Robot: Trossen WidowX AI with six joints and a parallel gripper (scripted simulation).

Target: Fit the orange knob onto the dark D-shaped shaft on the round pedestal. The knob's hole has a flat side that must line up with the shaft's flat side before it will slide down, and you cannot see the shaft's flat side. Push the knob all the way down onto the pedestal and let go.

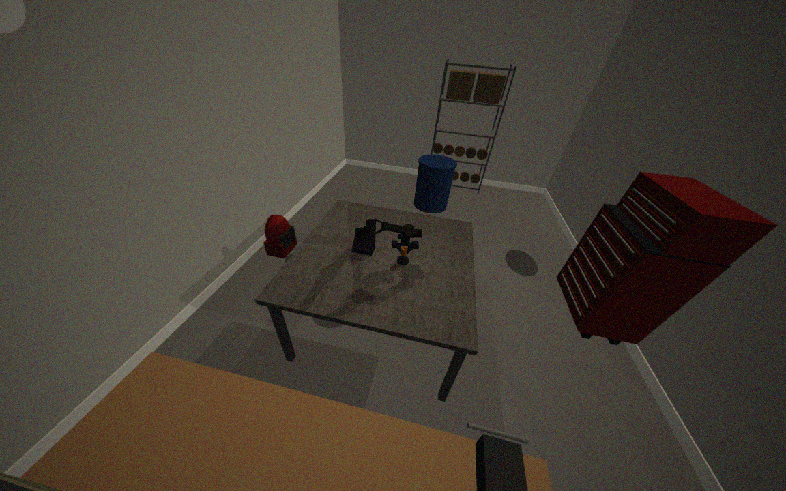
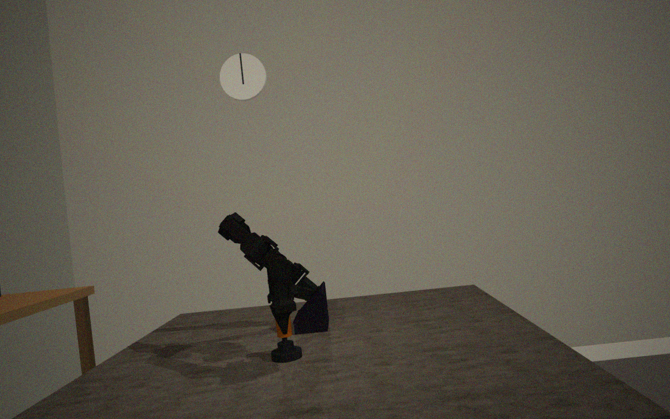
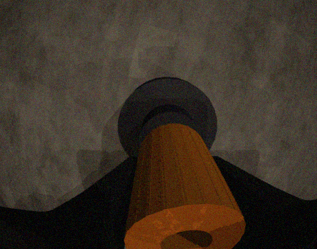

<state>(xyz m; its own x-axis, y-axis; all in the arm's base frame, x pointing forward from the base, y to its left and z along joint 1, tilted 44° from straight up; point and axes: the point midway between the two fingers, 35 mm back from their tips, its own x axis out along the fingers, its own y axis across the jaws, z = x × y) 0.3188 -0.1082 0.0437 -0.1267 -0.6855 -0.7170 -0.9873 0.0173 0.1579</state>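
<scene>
My gripper tip is now 2 cm below the orange knob. Round my gripper tip: dark round pedestal 4 cm below.
</scene>
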